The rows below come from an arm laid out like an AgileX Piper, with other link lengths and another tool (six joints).
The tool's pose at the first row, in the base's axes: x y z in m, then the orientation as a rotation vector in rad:
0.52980 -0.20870 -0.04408 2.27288 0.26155 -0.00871
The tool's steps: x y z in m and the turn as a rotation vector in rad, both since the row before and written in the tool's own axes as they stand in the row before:
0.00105 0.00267 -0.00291 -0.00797 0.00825 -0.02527
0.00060 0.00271 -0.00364 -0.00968 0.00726 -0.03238
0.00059 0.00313 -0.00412 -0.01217 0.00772 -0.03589
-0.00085 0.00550 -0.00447 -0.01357 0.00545 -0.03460
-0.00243 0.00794 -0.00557 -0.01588 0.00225 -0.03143
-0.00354 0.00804 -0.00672 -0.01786 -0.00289 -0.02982
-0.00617 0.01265 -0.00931 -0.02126 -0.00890 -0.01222
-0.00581 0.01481 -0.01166 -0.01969 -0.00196 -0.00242
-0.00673 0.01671 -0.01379 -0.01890 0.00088 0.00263
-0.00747 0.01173 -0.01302 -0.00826 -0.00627 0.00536
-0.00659 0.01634 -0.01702 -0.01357 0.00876 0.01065
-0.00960 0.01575 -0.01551 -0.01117 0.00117 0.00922
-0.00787 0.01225 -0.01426 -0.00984 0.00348 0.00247
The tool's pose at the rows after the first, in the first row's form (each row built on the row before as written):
0.53110 -0.20802 -0.04027 2.26203 0.29415 -0.01142
0.53194 -0.20685 -0.03593 2.24798 0.33400 -0.01870
0.53287 -0.20550 -0.03099 2.23038 0.37764 -0.02685
0.53310 -0.20557 -0.02386 2.21087 0.41821 -0.03652
0.53261 -0.20652 -0.01392 2.18893 0.45303 -0.04746
0.53118 -0.20680 -0.00296 2.16443 0.48275 -0.06257
0.52887 -0.20810 0.01371 2.13968 0.48949 -0.07348
0.52752 -0.20810 0.03339 2.11961 0.48977 -0.07183
0.52568 -0.20722 0.05598 2.10185 0.48639 -0.06453
0.52125 -0.20447 0.07430 2.09421 0.47650 -0.06589
0.51868 -0.20011 0.09827 2.08436 0.46982 -0.04718
0.51292 -0.19750 0.12152 2.07561 0.46019 -0.03785
0.50751 -0.19359 0.14078 2.06687 0.45908 -0.03046

